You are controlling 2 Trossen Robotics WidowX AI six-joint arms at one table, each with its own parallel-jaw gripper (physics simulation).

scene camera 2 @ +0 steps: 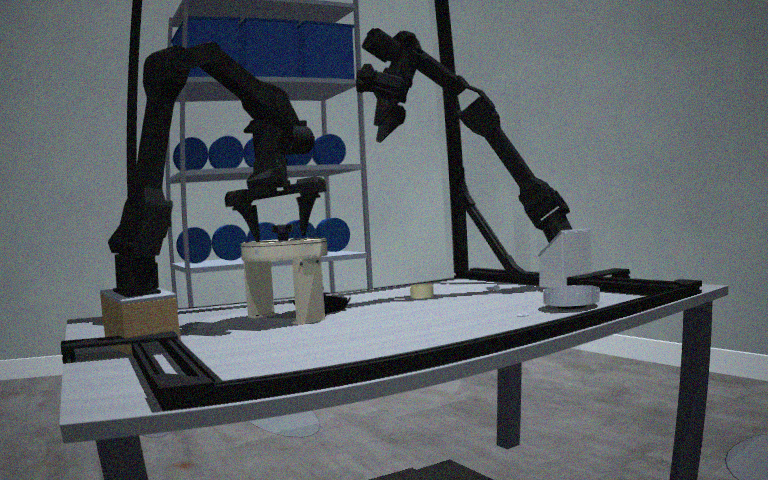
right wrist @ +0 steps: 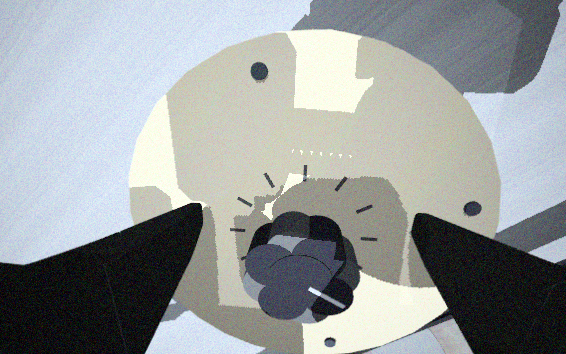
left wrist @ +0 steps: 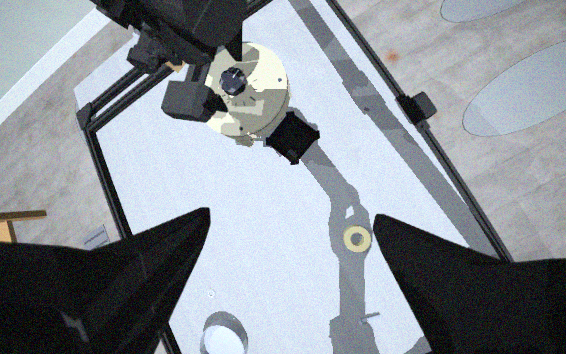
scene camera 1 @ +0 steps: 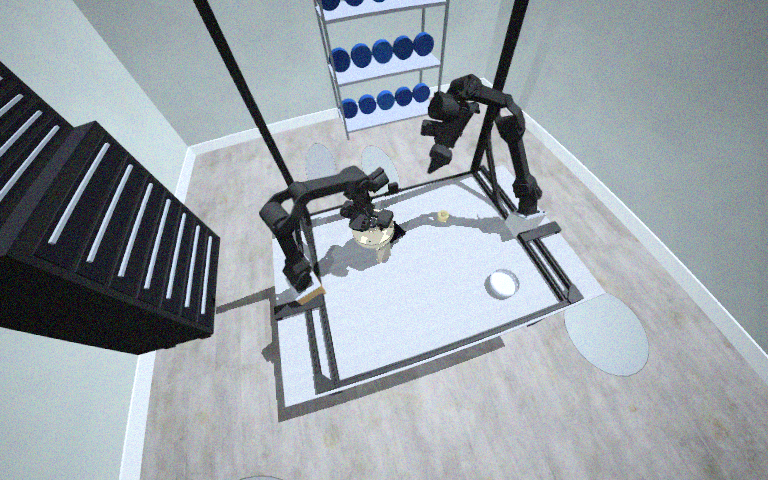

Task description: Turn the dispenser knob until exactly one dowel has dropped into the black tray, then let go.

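The dispenser is a cream round drum on legs, at the left of both scene views. Its dark lobed knob has a white line pointing to the lower right in the right wrist view. My right gripper is open over the drum, its fingertips on either side of the knob and low near the drum's top. The black tray sits beside the dispenser; no dowel shows in it. My left gripper is open, empty and high above the table.
A yellow ring lies right of the tray in the scene views. A round white dish is near the right side. A thin grey rod shows in the left wrist view. Black rails edge the table.
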